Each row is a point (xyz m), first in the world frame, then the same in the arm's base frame.
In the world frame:
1: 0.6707 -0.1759 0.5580
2: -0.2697 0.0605 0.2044
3: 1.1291 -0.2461 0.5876
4: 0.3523 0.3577 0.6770
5: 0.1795 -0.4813 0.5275
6: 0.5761 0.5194 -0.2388
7: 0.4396 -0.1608 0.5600
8: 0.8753 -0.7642 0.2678
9: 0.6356 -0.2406 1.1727
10: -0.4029 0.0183 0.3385
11: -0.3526 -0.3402 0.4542
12: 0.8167 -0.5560 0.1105
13: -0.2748 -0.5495 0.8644
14: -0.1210 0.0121 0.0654
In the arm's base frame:
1: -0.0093 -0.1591 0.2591
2: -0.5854 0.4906 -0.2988
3: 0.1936 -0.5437 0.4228
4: 0.2006 0.2250 -0.1977
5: -0.4237 0.2174 0.4075
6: -0.2583 -0.4150 -0.7408
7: -0.1102 0.0415 0.2021
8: -0.4233 -0.5374 0.6562
9: 0.3763 0.1759 0.6089
10: -0.5757 0.6686 -0.2232
11: -0.6560 0.6499 0.1478
12: -0.4546 -0.5470 0.3908
13: -0.4367 0.7708 0.5420
14: -0.6383 0.2882 -0.2969

